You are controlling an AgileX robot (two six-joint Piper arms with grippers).
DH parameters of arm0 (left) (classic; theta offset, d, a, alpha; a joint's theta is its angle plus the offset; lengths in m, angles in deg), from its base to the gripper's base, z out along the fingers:
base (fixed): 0 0 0 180
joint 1: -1.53 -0.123 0 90
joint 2: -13.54 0 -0.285 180
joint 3: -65.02 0 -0.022 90
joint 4: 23.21 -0.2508 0 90
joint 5: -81.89 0 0.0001 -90
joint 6: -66.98 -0.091 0 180
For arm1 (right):
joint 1: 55.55 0.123 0 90
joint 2: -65.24 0 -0.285 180
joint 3: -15.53 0 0.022 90
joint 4: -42.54 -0.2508 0 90
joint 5: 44.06 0 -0.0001 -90
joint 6: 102.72 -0.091 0 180
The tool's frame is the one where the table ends.
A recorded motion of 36 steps. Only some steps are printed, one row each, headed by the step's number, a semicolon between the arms.
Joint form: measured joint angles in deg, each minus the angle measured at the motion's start. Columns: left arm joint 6, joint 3, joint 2, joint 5, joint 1, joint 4; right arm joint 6, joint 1, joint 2, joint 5, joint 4, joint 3.
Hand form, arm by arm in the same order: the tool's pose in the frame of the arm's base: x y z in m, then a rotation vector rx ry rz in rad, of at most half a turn. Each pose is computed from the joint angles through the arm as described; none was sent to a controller.
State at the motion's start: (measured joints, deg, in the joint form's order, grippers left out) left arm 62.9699 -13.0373 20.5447 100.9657 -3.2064 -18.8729; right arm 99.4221 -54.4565 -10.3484 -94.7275 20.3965 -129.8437
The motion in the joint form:
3: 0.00 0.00 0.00 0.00 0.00 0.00; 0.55 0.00 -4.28 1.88 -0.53 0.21
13: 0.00 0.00 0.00 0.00 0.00 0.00; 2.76 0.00 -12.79 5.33 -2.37 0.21
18: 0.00 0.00 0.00 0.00 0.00 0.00; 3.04 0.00 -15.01 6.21 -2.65 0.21
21: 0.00 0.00 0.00 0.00 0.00 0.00; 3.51 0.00 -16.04 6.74 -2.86 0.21
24: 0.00 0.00 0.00 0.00 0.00 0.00; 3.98 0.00 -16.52 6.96 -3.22 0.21
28: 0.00 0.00 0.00 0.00 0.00 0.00; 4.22 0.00 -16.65 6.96 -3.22 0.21
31: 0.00 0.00 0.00 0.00 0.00 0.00; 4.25 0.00 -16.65 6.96 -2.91 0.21
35: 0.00 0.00 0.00 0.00 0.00 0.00; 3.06 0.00 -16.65 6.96 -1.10 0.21
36: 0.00 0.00 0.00 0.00 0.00 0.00; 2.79 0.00 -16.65 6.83 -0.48 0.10
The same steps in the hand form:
3: 0.0533 0.0022 0.1790 -0.0590 1.8158 0.0350; 0.2143 0.0305 0.2363 -0.2710 2.7617 0.3856
13: 0.0533 0.0022 0.1790 -0.0590 1.8158 0.0350; 0.2344 0.0314 0.2046 -0.2578 2.8409 0.4112
18: 0.0533 0.0022 0.1790 -0.0590 1.8158 0.0350; 0.2388 0.0313 0.1957 -0.2498 2.8640 0.4146
21: 0.0533 0.0022 0.1790 -0.0590 1.8158 0.0350; 0.2409 0.0313 0.1915 -0.2524 2.8713 0.4151
24: 0.0533 0.0022 0.1790 -0.0590 1.8158 0.0350; 0.2419 0.0316 0.1897 -0.2554 2.8731 0.4195
28: 0.0533 0.0022 0.1790 -0.0590 1.8158 0.0350; 0.2421 0.0316 0.1891 -0.2611 2.8743 0.4192
31: 0.0533 0.0022 0.1790 -0.0590 1.8158 0.0350; 0.2420 0.0313 0.1890 -0.2673 2.8752 0.4135
35: 0.0533 0.0022 0.1790 -0.0590 1.8158 0.0350; 0.2415 0.0295 0.1884 -0.2695 2.8864 0.3845
36: 0.0533 0.0022 0.1790 -0.0590 1.8158 0.0350; 0.2416 0.0289 0.1886 -0.2746 2.8896 0.3749

